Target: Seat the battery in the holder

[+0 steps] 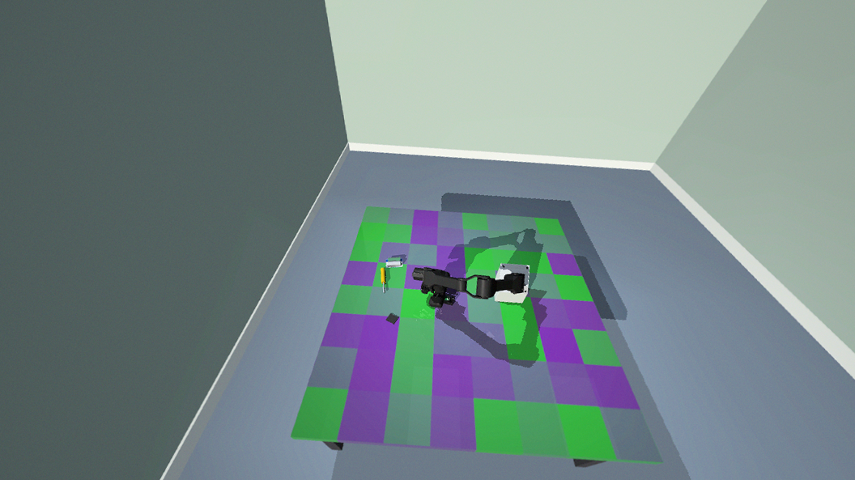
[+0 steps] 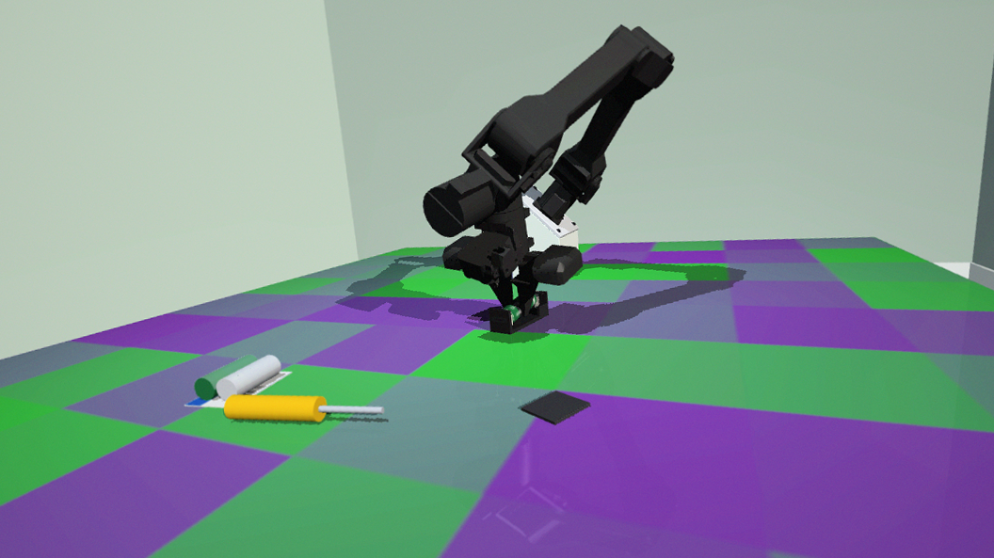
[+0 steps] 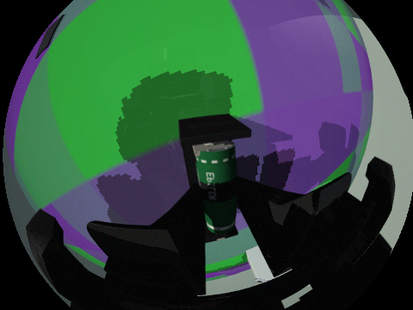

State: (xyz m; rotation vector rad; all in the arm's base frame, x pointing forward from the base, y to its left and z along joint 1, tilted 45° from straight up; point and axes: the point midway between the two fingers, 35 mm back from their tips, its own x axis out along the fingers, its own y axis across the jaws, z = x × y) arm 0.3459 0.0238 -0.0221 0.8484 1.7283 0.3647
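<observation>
My gripper tip is 10 mm below the battery. The rest, counted from my gripper tip: yellow-handled screwdriver 300 mm ahead, 120 mm to the right.
</observation>
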